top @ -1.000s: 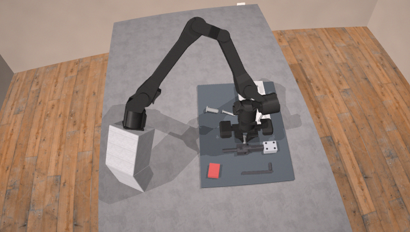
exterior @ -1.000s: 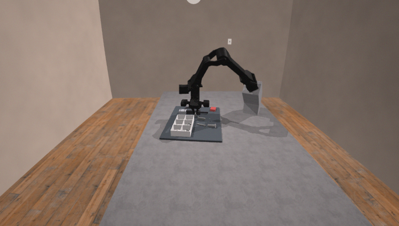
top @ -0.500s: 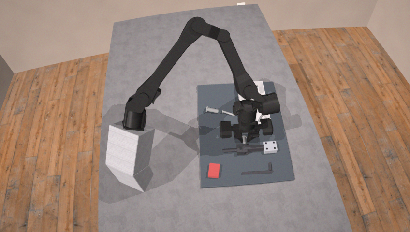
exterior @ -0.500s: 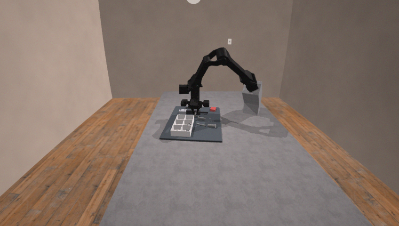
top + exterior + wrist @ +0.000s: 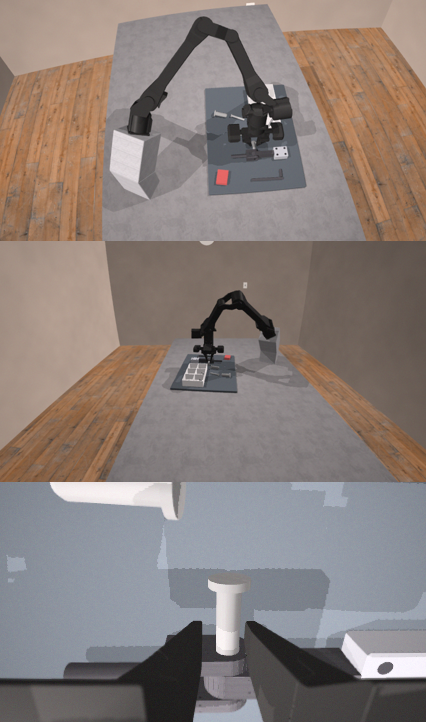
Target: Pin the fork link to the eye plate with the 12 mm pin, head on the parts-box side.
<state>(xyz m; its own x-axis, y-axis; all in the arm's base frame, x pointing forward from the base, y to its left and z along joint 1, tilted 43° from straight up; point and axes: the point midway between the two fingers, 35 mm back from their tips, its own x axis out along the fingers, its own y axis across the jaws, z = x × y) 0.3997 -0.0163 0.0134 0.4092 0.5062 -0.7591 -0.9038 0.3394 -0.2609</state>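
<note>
My hand is 1 cm short of the eye plate, 4 cm to the left of it and 5 cm above it. From my hand the other things lie so: dark L-shaped key 5 cm ahead, 13 cm to the right, 5 cm below; then white parts box 8 cm ahead, 16 cm to the left, 5 cm below; then red block 13 cm behind, 10 cm to the right, 5 cm below.
</note>
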